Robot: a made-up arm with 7 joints.
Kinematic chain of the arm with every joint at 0, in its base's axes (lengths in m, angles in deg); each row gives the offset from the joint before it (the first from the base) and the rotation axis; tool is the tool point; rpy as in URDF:
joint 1: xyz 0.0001 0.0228 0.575 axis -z
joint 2: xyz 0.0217 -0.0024 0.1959 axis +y
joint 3: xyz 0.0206 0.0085 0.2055 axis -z
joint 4: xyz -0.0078 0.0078 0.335 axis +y
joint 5: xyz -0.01 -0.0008 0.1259 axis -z
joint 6: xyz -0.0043 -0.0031 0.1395 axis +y
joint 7: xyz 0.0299 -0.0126 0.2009 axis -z
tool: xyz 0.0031 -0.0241 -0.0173 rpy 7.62 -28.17 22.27
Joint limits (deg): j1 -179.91..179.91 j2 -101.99..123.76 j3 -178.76..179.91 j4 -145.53..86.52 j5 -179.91..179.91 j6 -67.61..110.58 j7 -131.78..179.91
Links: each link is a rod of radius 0.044 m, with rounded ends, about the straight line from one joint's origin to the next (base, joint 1, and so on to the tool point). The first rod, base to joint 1, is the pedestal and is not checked.
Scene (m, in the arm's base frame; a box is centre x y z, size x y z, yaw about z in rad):
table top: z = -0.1
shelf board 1: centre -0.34 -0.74 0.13 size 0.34 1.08 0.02 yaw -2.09
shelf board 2: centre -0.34 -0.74 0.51 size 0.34 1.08 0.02 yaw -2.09
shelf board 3: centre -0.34 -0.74 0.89 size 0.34 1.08 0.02 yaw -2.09
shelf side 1: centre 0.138 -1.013 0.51 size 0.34 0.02 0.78 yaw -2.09
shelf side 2: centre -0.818 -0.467 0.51 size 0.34 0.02 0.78 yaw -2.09
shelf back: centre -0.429 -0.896 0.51 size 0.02 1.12 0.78 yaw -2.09
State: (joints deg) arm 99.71 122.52 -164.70 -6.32 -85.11 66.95 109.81
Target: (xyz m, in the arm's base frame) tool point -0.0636 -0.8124 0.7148
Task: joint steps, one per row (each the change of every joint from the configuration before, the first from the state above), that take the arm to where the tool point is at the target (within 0.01 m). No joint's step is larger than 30 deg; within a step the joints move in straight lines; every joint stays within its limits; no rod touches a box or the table.
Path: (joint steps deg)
1: -26.41 0.25 6.08 5.19 2.52 0.34 1.68
2: -26.41 0.25 6.08 5.18 2.51 0.34 1.69
3: -26.41 0.24 6.09 5.19 2.52 0.34 1.68
4: -26.41 0.25 6.08 5.18 2.51 0.34 1.68
5: -26.41 0.25 6.08 5.19 2.52 0.34 1.69
6: 28.15 -1.36 -5.93 10.74 5.69 10.48 -3.08
7: 28.14 -1.36 -5.93 10.74 5.70 10.48 -3.07
8: 28.14 -1.36 -5.92 10.74 5.70 10.49 -3.08
9: 28.14 -1.36 -5.93 10.74 5.70 10.48 -3.07
10: 2.46 -8.15 -0.32 -26.96 -13.58 -11.63 1.69
11: 2.45 -8.15 -0.31 -26.96 -13.57 -11.63 1.69

